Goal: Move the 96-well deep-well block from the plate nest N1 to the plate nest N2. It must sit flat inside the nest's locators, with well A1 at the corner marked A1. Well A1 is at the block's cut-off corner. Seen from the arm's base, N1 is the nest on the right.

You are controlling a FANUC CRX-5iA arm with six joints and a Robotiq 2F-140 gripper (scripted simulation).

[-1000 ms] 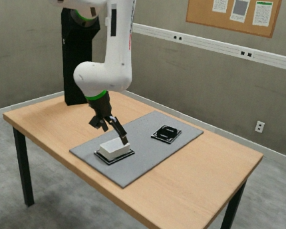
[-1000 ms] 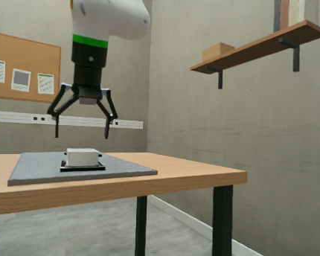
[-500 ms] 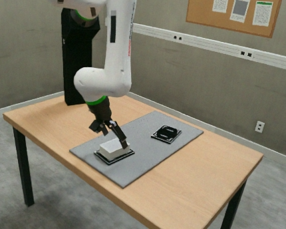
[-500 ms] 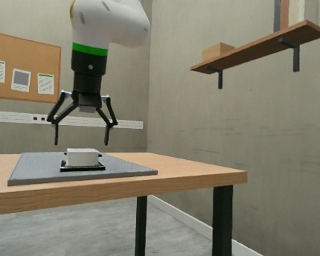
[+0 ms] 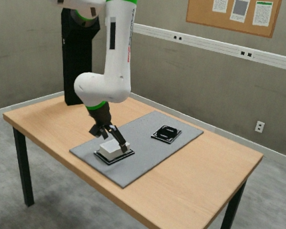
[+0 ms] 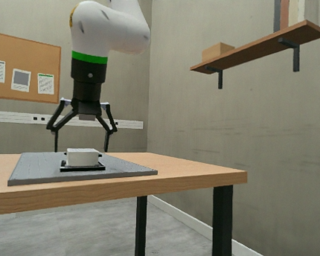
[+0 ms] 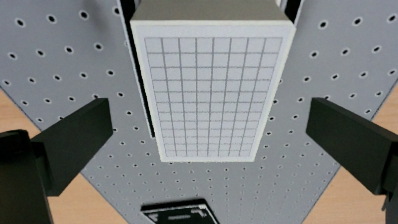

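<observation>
The white 96-well deep-well block is 3 cm below my hand. The rest, counted from my hand: black plate nest 22 cm ahead, 28 cm to the left, 6 cm below.
</observation>
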